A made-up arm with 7 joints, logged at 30 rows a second.
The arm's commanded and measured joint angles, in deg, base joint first. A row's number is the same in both.
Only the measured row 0 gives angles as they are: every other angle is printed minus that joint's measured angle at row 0.
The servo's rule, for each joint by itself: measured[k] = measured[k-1] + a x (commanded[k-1-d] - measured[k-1]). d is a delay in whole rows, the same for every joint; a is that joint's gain. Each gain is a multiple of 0.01, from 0.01 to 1. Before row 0 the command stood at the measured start. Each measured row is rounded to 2 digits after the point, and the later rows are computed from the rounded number. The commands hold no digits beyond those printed.
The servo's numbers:
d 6
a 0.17 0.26 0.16 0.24 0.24 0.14 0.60
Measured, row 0: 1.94 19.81 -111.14 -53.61 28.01 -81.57 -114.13
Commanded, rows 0 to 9: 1.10 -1.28 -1.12 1.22 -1.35 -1.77 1.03; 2.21 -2.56 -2.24 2.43 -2.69 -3.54 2.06; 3.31 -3.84 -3.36 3.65 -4.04 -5.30 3.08; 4.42 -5.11 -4.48 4.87 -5.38 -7.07 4.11; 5.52 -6.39 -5.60 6.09 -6.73 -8.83 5.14; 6.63 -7.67 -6.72 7.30 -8.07 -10.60 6.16; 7.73 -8.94 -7.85 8.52 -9.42 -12.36 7.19; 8.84 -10.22 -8.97 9.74 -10.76 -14.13 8.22; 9.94 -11.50 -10.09 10.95 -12.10 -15.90 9.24; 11.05 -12.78 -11.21 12.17 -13.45 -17.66 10.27
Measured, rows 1 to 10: 0.00 0.00 0.00 0.00 0.00 0.00 0.00; 0.00 0.00 0.00 0.00 0.00 0.00 0.00; 0.00 0.00 0.00 0.00 0.00 0.00 0.00; 0.00 0.00 0.00 0.00 0.00 0.00 0.00; 0.00 0.00 0.00 0.00 0.00 0.00 0.00; 0.00 0.00 0.00 0.00 0.00 0.00 0.00; 0.19 -0.33 -0.18 0.29 -0.32 -0.25 0.62; 0.53 -0.91 -0.51 0.80 -0.89 -0.71 1.48; 1.00 -1.67 -0.97 1.48 -1.65 -1.35 2.44; 1.58 -2.56 -1.53 2.29 -2.55 -2.15 3.44
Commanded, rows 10 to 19: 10.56 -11.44 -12.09 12.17 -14.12 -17.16 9.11; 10.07 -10.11 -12.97 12.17 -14.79 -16.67 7.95; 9.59 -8.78 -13.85 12.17 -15.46 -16.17 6.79; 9.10 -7.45 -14.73 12.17 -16.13 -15.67 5.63; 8.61 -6.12 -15.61 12.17 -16.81 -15.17 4.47; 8.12 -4.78 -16.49 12.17 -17.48 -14.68 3.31; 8.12 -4.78 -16.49 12.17 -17.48 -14.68 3.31; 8.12 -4.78 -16.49 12.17 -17.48 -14.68 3.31; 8.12 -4.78 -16.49 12.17 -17.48 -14.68 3.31; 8.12 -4.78 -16.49 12.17 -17.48 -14.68 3.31
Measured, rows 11 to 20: 2.25 -3.56 -2.18 3.20 -3.55 -3.09 4.46; 2.99 -4.63 -2.91 4.18 -4.63 -4.14 5.48; 3.80 -5.75 -3.70 5.22 -5.78 -5.29 6.51; 4.66 -6.91 -4.54 6.30 -6.98 -6.53 7.54; 5.56 -8.10 -5.43 7.42 -8.21 -7.84 8.56; 6.49 -9.32 -6.35 8.56 -9.47 -9.21 9.59; 7.18 -9.87 -7.27 9.43 -10.59 -10.32 9.30; 7.67 -9.93 -8.18 10.09 -11.60 -11.21 8.49; 8.00 -9.63 -9.09 10.59 -12.53 -11.90 7.47; 8.19 -9.06 -9.99 10.97 -13.39 -12.43 6.37
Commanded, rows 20 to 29: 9.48 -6.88 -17.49 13.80 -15.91 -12.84 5.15; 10.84 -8.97 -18.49 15.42 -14.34 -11.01 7.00; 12.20 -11.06 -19.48 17.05 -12.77 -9.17 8.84; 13.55 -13.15 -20.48 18.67 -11.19 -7.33 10.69; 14.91 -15.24 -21.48 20.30 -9.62 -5.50 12.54; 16.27 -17.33 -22.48 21.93 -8.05 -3.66 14.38; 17.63 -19.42 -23.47 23.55 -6.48 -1.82 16.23; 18.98 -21.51 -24.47 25.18 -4.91 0.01 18.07; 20.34 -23.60 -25.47 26.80 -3.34 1.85 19.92; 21.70 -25.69 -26.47 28.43 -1.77 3.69 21.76
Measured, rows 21 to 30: 8.26 -8.30 -10.89 11.26 -14.21 -12.81 5.23; 8.24 -7.38 -11.79 11.48 -14.99 -13.07 4.08; 8.22 -6.70 -12.54 11.65 -15.59 -13.30 3.62; 8.20 -6.20 -13.17 11.77 -16.04 -13.49 3.43; 8.19 -5.83 -13.70 11.87 -16.39 -13.66 3.36; 8.18 -5.56 -14.15 11.94 -16.65 -13.80 3.33; 8.40 -5.90 -14.68 12.39 -16.47 -13.67 4.42; 8.81 -6.70 -15.29 13.12 -15.96 -13.30 5.97; 9.39 -7.83 -15.96 14.06 -15.19 -12.72 7.69; 10.10 -9.21 -16.68 15.17 -14.23 -11.97 9.49
